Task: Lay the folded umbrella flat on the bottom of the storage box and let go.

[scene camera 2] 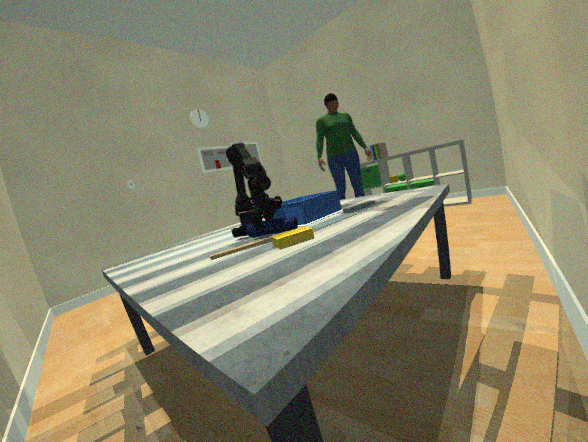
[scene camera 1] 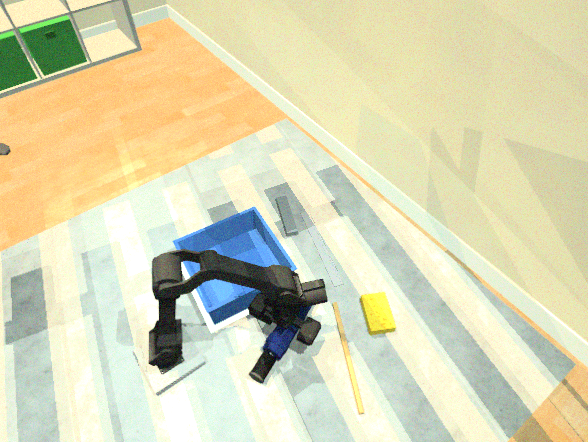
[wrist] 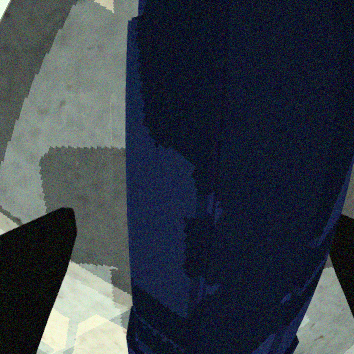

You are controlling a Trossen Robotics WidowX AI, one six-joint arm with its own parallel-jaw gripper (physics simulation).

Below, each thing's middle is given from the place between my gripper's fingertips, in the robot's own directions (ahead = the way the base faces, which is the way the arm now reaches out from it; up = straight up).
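My hand: 25 cm to the right of the blue storage box point(scene camera 1: 245, 236), 4 cm below it.
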